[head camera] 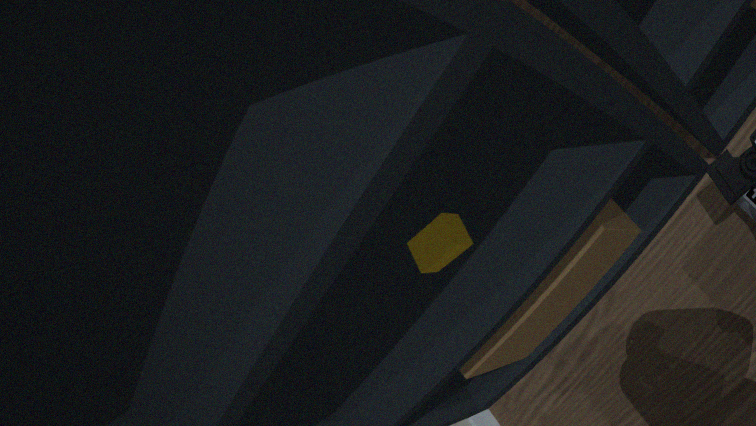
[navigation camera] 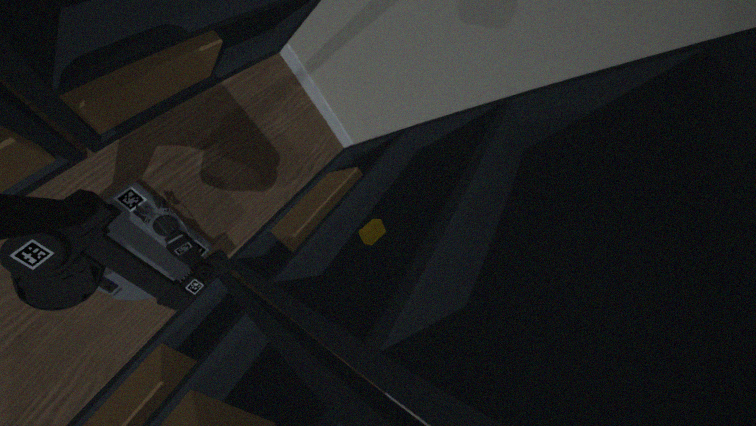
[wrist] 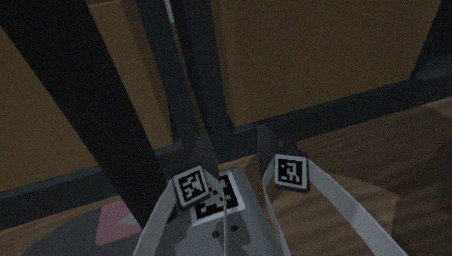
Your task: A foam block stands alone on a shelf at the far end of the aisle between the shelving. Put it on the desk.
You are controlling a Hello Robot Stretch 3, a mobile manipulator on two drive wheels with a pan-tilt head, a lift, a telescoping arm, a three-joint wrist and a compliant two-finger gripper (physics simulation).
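Frame: origin at the robot's base, x left, y ahead, z down, level; metres.
Seen in the pictures: gripper, fingertip midpoint: (navigation camera: 145,200) (wrist: 234,146); robot's base, link origin: (navigation camera: 165,224).
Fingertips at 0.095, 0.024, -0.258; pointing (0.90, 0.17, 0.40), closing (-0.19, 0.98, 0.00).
Offsets run from my fingertips to a thing's top centre, as dx, dy, dz. "spot": to the spot under its first point. Level surfaces: height alone.
The yellow foam block {-0.544, +0.404, -0.321} (head camera: 440,243) (navigation camera: 372,231) stands alone in a dark shelf bay, near the pale front strip of a shelf board {dz -0.276} (head camera: 507,254) (navigation camera: 328,248). It shows right of centre in the head view and near the middle of the navigation view. My gripper (wrist: 234,146) has its two fingers apart with nothing between them. In the wrist view it hangs low, in front of the shelving's bottom boxes and above the floor, and the block does not show there. The desk does not show in these views.
A cardboard box {-0.543, +0.451, -0.088} (head camera: 560,301) (navigation camera: 317,209) lies on the level below the block. Another box {spot: +0.252, +0.264, +0.065} (wrist: 325,55) is close ahead of the gripper. A dark upright (head camera: 581,68) divides the bays. Opposite shelving with a box (navigation camera: 153,79) and a pale wall (navigation camera: 423,68) bound the wooden floor {dz +0.257} (navigation camera: 312,121).
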